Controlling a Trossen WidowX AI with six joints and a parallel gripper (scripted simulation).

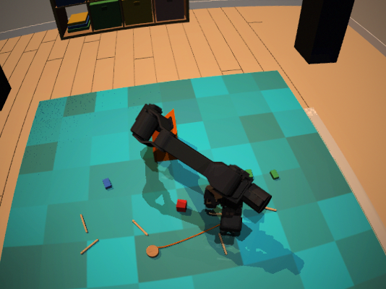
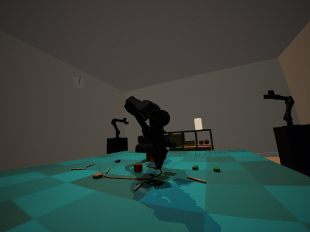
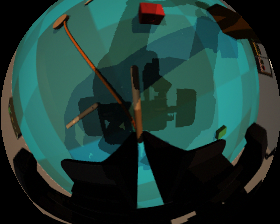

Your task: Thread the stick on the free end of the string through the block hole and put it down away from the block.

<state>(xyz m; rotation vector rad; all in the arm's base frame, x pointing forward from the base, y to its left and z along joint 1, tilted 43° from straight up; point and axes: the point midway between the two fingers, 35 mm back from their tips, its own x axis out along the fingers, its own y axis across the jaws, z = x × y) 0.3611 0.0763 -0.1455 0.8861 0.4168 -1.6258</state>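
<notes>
The red cube lies 150 mm to the right of my gripper tip, 80 mm behind it and 20 mm below it. The rest, counted from my gripper tip: blue cube 410 mm to the right, 220 mm behind, 30 mm below; round wooden button 260 mm to the right, 70 mm ahead, 30 mm below; green cube 210 mm to the left, 150 mm behind, 30 mm below.
</notes>
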